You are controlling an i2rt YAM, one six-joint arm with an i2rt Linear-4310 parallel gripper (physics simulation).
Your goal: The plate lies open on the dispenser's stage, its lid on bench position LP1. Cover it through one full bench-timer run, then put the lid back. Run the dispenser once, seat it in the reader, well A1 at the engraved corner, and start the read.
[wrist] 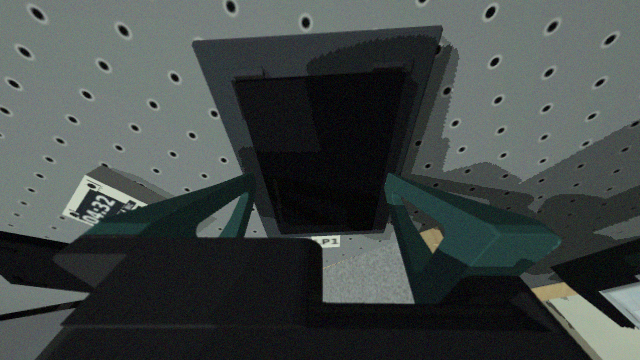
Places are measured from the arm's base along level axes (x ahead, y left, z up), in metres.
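Where they show: gripper, fingertip midpoint: [320, 179].
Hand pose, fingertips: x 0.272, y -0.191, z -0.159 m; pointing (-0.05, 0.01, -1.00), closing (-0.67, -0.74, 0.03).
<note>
After its pixels a point has its place.
The dark rectangular holder at bench position LP1 [215, 60] @[z -0.166, x 0.360, y -0.201 m] fills the upper middle of the wrist view, with its LP1 label [330, 242] @[z -0.176, x 0.185, y -0.129 m] at the near end. A black rectangular surface, apparently the lid [285, 115] @[z -0.158, x 0.319, y -0.208 m], lies inside its rim; the dark shading hides its detail. My gripper [320, 179] @[z -0.159, x 0.272, y -0.191 m] is open, with its green fingers over the left and right sides of the holder's near part and nothing between them. The bench timer [100, 207] @[z -0.162, x 0.371, y -0.041 m] at the left shows 04:32, partly hidden by the left finger. The plate, dispenser and reader cannot be made out for certain.
The holder stands on a grey perforated bench [150, 70] @[z -0.176, x 0.384, y -0.166 m]. Shadows fall across its right side. At the lower right edge are a black body with a pale, glassy panel [625, 300] @[z -0.088, x 0.158, y -0.286 m] and a cream surface [582, 325]. Grey speckled floor [367, 275] @[z -0.159, x 0.117, y -0.131 m] shows below the label.
</note>
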